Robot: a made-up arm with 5 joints.
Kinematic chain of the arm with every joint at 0, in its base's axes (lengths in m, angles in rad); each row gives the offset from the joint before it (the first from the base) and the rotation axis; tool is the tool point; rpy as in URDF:
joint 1: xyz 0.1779 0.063 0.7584 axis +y
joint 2: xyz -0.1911 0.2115 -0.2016 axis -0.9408 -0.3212 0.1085
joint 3: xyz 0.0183 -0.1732 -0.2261 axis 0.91 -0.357 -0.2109
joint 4: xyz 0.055 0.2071 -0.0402 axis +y
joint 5: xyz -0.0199 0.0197 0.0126 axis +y
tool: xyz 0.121 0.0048 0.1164 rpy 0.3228 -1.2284 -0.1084
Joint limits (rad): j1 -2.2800..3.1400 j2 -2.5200..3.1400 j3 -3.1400..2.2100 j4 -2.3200..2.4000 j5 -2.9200..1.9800
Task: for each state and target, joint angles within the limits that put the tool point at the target. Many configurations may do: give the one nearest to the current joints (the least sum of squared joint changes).
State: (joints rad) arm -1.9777 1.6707 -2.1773 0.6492 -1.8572
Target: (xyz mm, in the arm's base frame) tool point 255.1 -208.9 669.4
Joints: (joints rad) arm -1.9482 1.6439 -2.2261 0.8786 -1.6579
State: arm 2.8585 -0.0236 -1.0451 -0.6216 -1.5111
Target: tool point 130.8 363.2 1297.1
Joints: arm 2.4954 -0.1035 -0.7200 -0.2896 -1.2180
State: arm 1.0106 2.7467 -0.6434 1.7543 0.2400
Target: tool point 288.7 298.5 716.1
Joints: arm 1.0008 2.9297 0.1789 1.5662 0.1592
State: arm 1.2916 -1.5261 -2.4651 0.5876 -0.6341
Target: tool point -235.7 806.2 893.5
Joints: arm 0.8879 -1.8277 -1.9548 0.6806 -0.5993
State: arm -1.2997 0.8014 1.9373 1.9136 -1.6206
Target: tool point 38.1 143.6 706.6
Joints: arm -1.3526 1.0360 1.7317 1.9739 -1.5649
